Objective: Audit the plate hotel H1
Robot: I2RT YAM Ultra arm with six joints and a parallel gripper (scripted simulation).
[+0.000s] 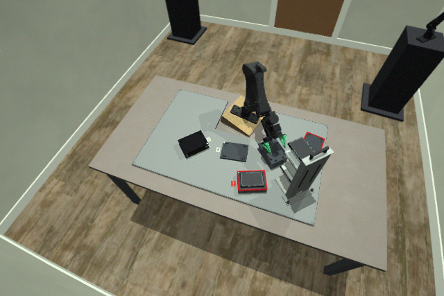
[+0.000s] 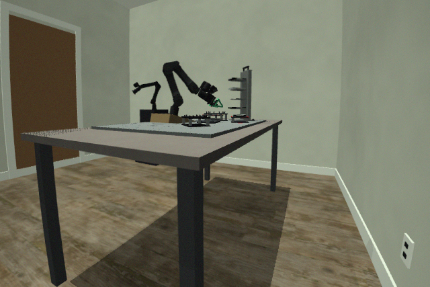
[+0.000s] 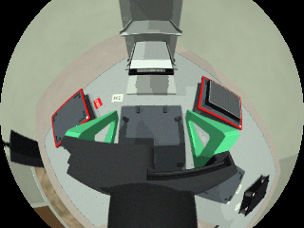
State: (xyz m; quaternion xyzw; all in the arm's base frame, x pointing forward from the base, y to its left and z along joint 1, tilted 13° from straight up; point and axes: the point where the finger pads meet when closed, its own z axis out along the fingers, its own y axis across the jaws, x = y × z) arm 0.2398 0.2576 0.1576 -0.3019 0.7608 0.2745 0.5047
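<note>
Right now my hand is 150 mm below the pale plate labelled G51, 120 mm to the right of it and 100 mm short of it.
</note>
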